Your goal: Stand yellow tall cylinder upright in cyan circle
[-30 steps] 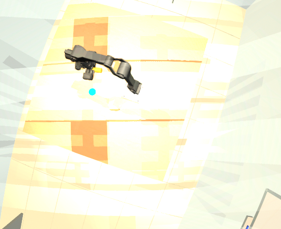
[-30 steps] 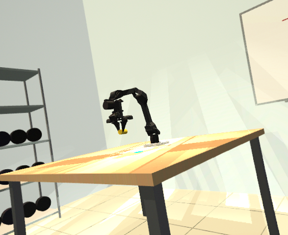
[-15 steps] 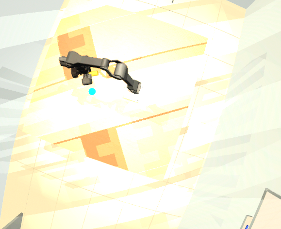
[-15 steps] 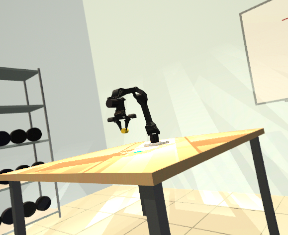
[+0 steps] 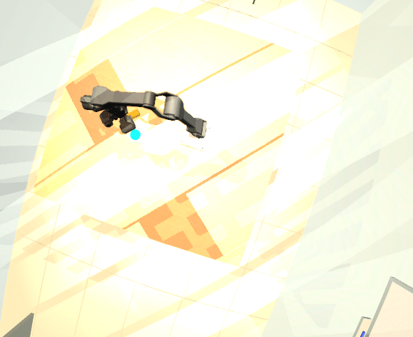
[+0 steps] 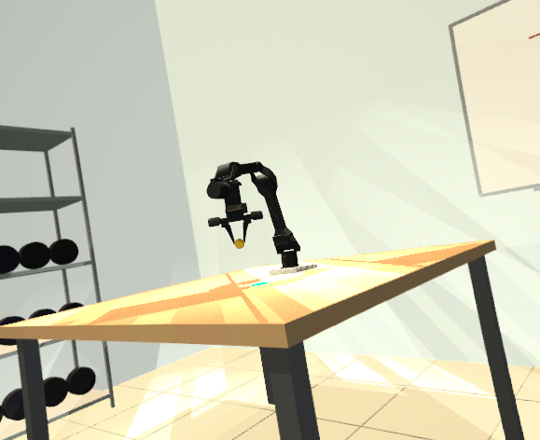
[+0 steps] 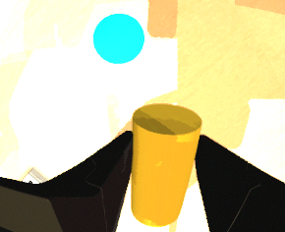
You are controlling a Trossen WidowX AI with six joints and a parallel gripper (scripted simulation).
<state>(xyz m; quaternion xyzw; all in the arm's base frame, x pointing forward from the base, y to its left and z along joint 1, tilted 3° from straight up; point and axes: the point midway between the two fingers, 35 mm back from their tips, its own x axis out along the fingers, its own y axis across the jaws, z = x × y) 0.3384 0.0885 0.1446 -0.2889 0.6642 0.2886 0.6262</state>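
Now: gripper tip 60 mm to the right of the cyan circle and 140 mm above it. The rest, counted from my gripper tip: yellow tall cylinder 10 mm behind, 10 mm to the right.
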